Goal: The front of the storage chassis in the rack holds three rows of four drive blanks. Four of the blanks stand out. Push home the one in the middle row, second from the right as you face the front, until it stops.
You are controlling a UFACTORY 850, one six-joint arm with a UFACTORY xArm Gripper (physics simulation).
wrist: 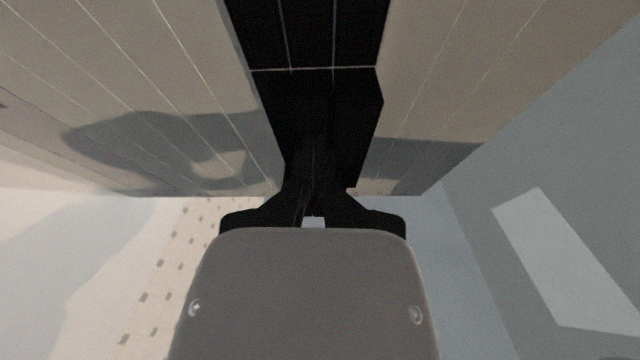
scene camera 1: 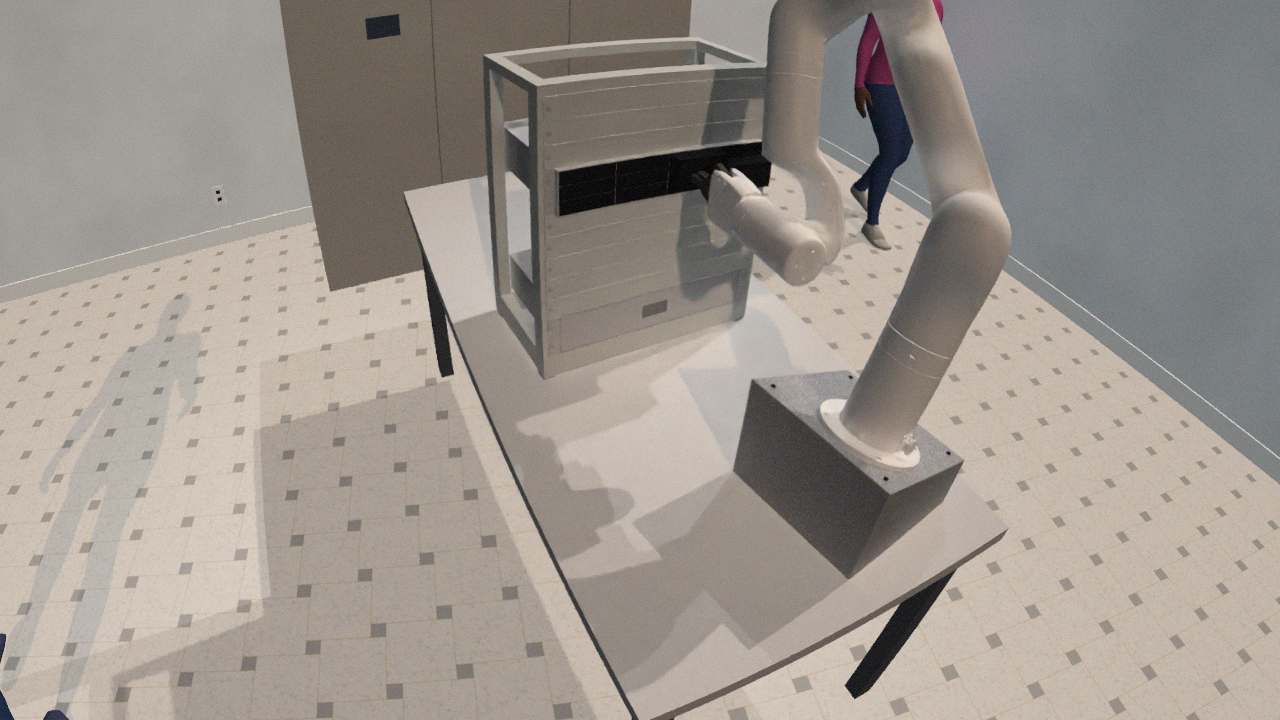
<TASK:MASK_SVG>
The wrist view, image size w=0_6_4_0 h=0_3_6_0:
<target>gripper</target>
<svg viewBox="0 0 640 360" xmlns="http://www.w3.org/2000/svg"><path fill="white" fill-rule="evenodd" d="M325 133L316 135L315 146L314 135L304 134L302 150L295 150L291 178L283 183L281 191L263 203L259 208L232 212L222 217L219 235L210 242L205 250L191 282L166 360L441 360L421 272L414 252L406 241L405 221L398 215L366 209L342 189L341 183L336 179L335 150L325 150ZM315 183L315 193L318 196L318 202L323 207L325 228L302 228L306 204L310 202L311 196L314 196Z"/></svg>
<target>grey rack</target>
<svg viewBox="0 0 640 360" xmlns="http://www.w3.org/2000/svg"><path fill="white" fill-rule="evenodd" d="M315 183L314 196L311 196L310 202L306 204L304 217L312 217L312 213L313 217L324 217L323 207L318 202L318 196L315 193ZM0 145L132 198L273 197L281 191L283 183L291 178L295 150L302 150L304 134L314 135L315 146L316 135L325 133L325 150L335 150L336 179L341 183L342 189L350 196L421 196L640 12L640 0L0 0Z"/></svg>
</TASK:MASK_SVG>
